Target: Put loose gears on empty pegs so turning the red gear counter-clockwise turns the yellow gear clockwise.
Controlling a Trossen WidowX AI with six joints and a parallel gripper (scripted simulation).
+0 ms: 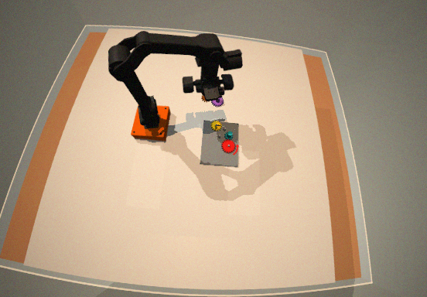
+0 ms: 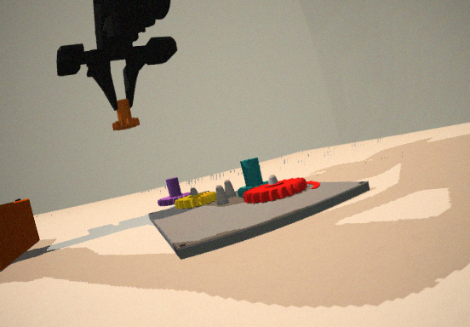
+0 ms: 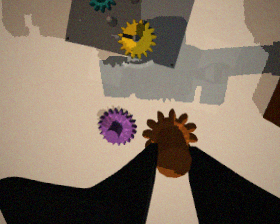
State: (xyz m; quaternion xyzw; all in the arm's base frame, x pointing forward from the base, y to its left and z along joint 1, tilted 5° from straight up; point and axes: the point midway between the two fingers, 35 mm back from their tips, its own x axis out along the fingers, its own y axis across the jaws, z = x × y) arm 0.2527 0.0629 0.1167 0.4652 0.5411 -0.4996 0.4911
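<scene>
The teal gear is 10 cm ahead of my gripper tip, 13 cm to the right of it and 13 cm below it. The rest, counted from my gripper tip: purple gear 7 cm ahead, 6 cm to the left, 14 cm below; then yellow gear 5 cm ahead, 8 cm to the right, 14 cm below; then orange gear 1 cm below.
</scene>
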